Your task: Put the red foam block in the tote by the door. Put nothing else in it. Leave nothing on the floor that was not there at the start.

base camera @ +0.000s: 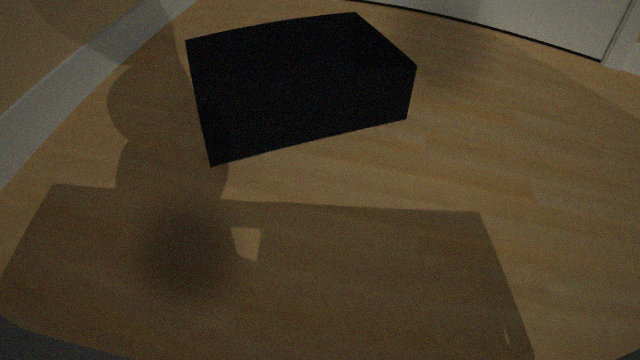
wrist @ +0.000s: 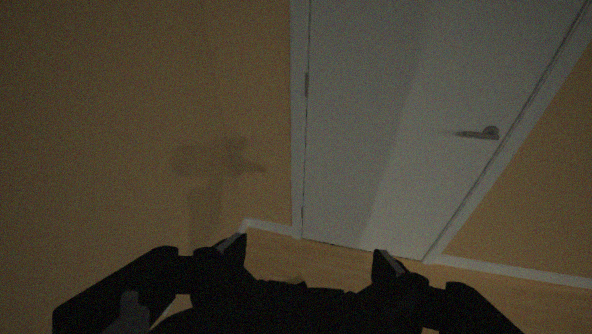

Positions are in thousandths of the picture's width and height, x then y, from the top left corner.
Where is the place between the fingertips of the gripper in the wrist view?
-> At 521, 765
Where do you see a white door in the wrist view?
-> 677, 373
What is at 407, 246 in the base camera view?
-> A black tote.
